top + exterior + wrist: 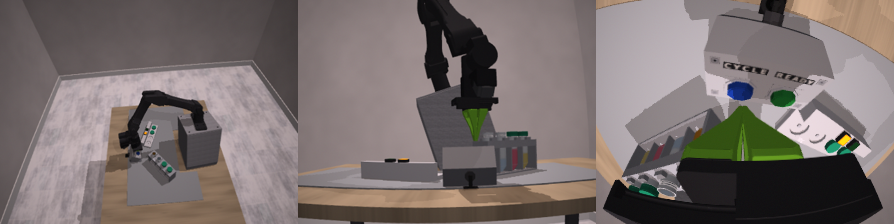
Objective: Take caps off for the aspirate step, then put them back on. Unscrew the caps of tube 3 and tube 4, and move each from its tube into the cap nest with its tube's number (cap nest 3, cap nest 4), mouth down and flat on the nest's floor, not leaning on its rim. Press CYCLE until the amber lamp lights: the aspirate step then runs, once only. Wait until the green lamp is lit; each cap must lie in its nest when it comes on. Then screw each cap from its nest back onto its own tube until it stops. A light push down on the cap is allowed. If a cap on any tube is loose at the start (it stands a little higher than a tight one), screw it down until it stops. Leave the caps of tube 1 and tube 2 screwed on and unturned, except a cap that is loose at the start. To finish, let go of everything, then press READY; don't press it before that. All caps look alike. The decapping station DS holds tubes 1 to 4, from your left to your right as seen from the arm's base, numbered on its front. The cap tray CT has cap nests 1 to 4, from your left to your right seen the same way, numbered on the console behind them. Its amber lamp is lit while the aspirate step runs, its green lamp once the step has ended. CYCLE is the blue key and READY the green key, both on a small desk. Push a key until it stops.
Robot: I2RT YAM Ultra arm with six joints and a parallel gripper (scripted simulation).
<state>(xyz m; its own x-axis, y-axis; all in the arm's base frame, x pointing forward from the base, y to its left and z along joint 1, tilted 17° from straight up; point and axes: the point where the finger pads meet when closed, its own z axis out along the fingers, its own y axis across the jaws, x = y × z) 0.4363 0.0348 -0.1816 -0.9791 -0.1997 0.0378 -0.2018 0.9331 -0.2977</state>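
The blue cycle key lies 4 cm below my hand. Also, from my hand: green ready key (4 cm to the right, 4 cm below).
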